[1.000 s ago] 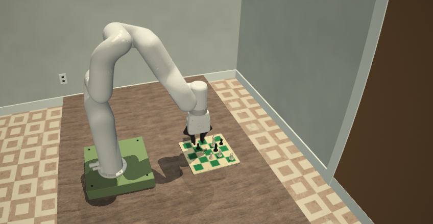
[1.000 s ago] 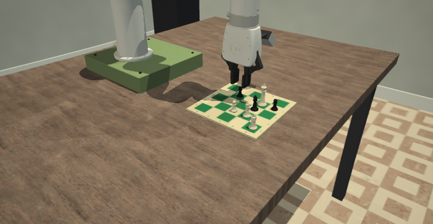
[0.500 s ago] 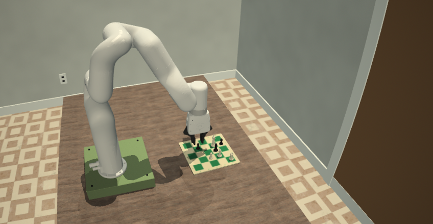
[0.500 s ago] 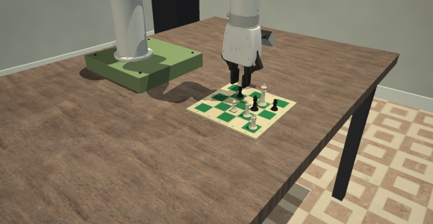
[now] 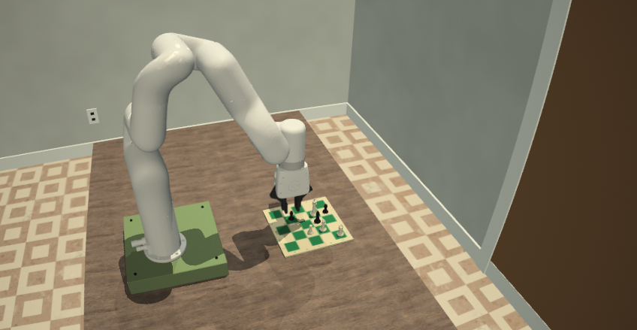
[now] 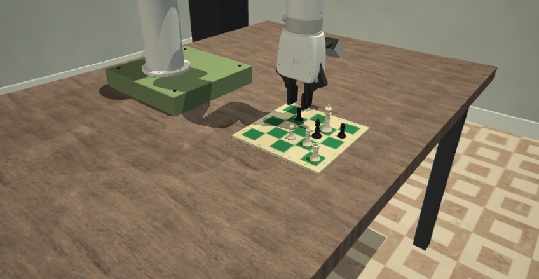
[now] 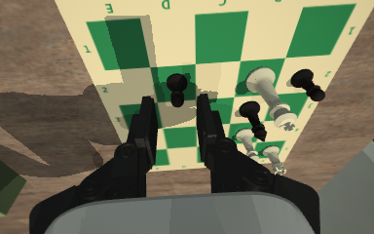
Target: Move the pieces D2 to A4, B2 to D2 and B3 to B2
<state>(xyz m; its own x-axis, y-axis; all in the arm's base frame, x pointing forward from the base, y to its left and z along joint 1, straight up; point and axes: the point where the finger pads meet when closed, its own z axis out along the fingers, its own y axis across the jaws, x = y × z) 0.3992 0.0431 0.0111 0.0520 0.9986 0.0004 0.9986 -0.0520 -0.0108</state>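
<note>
The black bishop is 7 cm ahead of my hand, 4 cm to the right of it and 4 cm below it. Round my hand: chessboard: 6 cm below, 4 cm to the right, 4 cm ahead; white pawn: 8 cm to the right, 4 cm below, 3 cm ahead; white king: 8 cm ahead, 3 cm below.
</note>
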